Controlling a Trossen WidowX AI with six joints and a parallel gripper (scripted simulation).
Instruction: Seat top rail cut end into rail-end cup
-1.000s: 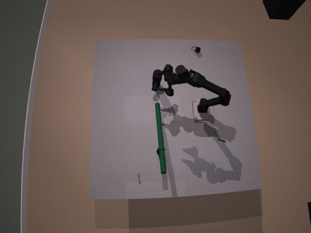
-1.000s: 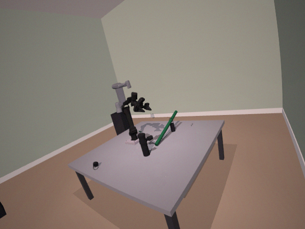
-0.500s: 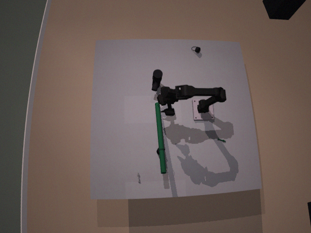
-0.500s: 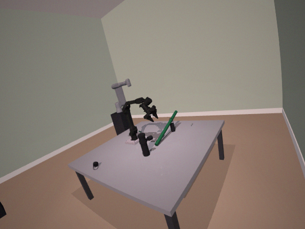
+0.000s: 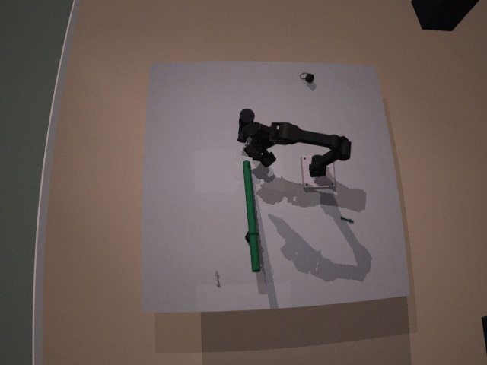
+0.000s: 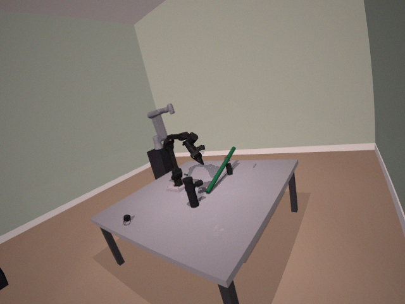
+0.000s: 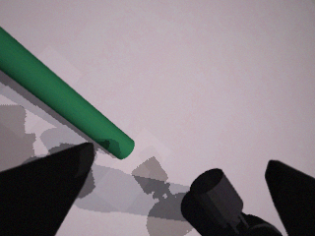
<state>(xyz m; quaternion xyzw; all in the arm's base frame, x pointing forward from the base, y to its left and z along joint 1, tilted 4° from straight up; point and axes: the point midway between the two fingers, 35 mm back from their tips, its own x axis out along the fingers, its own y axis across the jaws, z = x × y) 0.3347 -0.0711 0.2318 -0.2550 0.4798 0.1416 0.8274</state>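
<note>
My gripper tip is now 11 cm to the left of the rail-end cup and 10 cm above it. Also, from my gripper tip: green bolt (47 cm behind, 31 cm to the left, 23 cm below); grey part (18 cm ahead, 52 cm to the left, 23 cm below); small post (1 cm ahead, 35 cm to the left, 13 cm below).
</note>
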